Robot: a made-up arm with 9 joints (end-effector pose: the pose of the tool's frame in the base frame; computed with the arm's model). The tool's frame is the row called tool. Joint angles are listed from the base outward.
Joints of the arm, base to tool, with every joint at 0 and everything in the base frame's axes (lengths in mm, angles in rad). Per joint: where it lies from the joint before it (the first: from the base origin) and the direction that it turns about. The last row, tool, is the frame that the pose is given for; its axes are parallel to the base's.
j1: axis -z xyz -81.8 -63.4 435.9
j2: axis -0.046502 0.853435 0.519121 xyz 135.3 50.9 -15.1
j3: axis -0.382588 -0.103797 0.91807 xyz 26.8 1.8 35
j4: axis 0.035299 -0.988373 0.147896 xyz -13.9 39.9 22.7
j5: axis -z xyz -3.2 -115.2 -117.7
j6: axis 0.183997 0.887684 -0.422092 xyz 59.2 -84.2 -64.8
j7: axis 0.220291 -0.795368 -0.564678 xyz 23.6 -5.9 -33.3
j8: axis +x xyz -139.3 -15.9 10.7
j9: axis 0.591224 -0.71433 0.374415 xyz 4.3 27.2 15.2
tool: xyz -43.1 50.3 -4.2
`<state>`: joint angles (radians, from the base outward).
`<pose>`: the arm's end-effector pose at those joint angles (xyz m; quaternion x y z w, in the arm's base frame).
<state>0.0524 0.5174 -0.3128 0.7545 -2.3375 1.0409 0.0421 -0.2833 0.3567</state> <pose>0.1179 -0.1176 0.3831 -0.3630 0.0958 0.7643 0.5244</pose>
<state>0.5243 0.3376 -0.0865 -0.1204 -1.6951 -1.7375 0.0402 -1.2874 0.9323</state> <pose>0.1305 0.0082 0.1310 0.1297 -0.9105 0.3083 0.2433</pose>
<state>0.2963 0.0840 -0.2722 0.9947 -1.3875 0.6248 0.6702 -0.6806 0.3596</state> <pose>0.1768 -0.2044 0.2618 -0.3949 -0.4480 0.1739 0.7830</pose>
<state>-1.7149 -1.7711 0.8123 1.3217 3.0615 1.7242 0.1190 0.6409 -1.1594</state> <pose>-0.0306 0.0748 0.4794 -0.2884 -0.5556 -0.6598 0.4156</pose>
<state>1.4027 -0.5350 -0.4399 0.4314 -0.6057 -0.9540 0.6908 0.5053 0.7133</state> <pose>-0.1163 -0.4246 0.2215 -0.3893 -0.7586 0.3022 0.4262</pose>
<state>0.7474 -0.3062 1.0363 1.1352 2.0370 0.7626 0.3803 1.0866 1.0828</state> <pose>0.1510 -0.1251 0.4854 -0.4370 0.7608 0.4139 0.2428</pose>
